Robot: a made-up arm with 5 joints. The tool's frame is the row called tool. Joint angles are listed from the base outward.
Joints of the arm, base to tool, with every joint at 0 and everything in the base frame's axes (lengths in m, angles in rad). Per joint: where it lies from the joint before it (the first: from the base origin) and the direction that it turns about. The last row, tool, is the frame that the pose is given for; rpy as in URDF.
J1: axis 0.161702 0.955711 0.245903 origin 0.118 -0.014 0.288
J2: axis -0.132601 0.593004 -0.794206 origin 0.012 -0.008 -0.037
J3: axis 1 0 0 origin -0.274 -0.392 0.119
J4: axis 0 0 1 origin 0.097 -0.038 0.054
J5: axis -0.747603 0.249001 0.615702 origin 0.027 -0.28 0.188
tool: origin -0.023 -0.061 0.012 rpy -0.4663 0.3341 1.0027
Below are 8 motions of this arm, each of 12 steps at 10 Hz.
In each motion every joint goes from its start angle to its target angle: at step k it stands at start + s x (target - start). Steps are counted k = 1, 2, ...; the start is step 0. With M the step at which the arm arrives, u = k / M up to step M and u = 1 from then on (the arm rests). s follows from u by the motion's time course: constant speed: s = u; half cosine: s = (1 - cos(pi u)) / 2; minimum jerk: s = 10 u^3 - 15 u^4 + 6 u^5.
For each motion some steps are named. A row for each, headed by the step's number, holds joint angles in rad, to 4 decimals.
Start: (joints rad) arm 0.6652 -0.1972 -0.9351 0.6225 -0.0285
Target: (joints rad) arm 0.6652 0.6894 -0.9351 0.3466 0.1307
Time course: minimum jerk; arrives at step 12
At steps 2, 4, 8, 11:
2: 0.6652 -0.1657 -0.9351 0.6127 -0.0228
4: 0.6652 -0.0111 -0.9351 0.5646 0.0049
8: 0.6652 0.5033 -0.9351 0.4045 0.0973
11: 0.6652 0.6849 -0.9351 0.3480 0.1299

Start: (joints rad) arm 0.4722 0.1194 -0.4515 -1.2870 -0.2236
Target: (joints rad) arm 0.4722 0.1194 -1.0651 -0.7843 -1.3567
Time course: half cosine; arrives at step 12
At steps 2, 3, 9, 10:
2: 0.4722 0.1194 -0.4926 -1.2533 -0.2995
3: 0.4722 0.1194 -0.5414 -1.2134 -0.3895
9: 0.4722 0.1194 -0.9752 -0.8579 -1.1908
10: 0.4722 0.1194 -1.0240 -0.8180 -1.2808

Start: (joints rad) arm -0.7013 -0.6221 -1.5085 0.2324 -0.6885
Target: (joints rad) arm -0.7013 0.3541 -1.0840 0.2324 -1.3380
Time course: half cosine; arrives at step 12
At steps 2, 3, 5, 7, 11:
2: -0.7013 -0.5567 -1.4801 0.2324 -0.7320
3: -0.7013 -0.4791 -1.4463 0.2324 -0.7836
5: -0.7013 -0.2603 -1.3512 0.2324 -0.9292
7: -0.7013 -0.0077 -1.2413 0.2324 -1.0973
11: -0.7013 0.3375 -1.0912 0.2324 -1.3269

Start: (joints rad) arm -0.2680 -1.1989 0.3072 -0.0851 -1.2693
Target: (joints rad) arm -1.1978 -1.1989 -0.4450 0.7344 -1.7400
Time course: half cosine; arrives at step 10
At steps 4, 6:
4: -0.5892 -1.1989 0.0473 0.1980 -1.4319
6: -0.8766 -1.1989 -0.1851 0.4513 -1.5774

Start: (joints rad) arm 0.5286 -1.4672 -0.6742 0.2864 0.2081
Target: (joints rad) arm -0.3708 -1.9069 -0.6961 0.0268 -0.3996
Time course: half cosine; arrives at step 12
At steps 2, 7, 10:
2: 0.4684 -1.4967 -0.6757 0.2690 0.1674
7: -0.0375 -1.7440 -0.6880 0.1230 -0.1744
10: -0.3106 -1.8774 -0.6946 0.0442 -0.3589

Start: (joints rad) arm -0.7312 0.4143 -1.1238 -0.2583 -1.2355
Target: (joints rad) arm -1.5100 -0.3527 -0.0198 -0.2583 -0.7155
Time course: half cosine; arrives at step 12
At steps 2, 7, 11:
2: -0.7834 0.3629 -1.0498 -0.2583 -1.2007
7: -1.2214 -0.0685 -0.4289 -0.2583 -0.9082
11: -1.4967 -0.3396 -0.0386 -0.2583 -0.7244

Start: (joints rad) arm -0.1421 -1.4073 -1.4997 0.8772 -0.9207
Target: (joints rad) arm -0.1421 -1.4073 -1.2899 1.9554 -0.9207
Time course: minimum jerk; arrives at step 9
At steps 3, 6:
3: -0.1421 -1.4073 -1.4557 1.1035 -0.9207
6: -0.1421 -1.4073 -1.3339 1.7291 -0.9207

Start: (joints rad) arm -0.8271 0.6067 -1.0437 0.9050 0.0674
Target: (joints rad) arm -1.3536 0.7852 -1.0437 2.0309 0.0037
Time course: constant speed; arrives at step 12
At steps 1, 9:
1: -0.8710 0.6216 -1.0437 0.9988 0.0621
9: -1.2220 0.7406 -1.0437 1.7494 0.0196

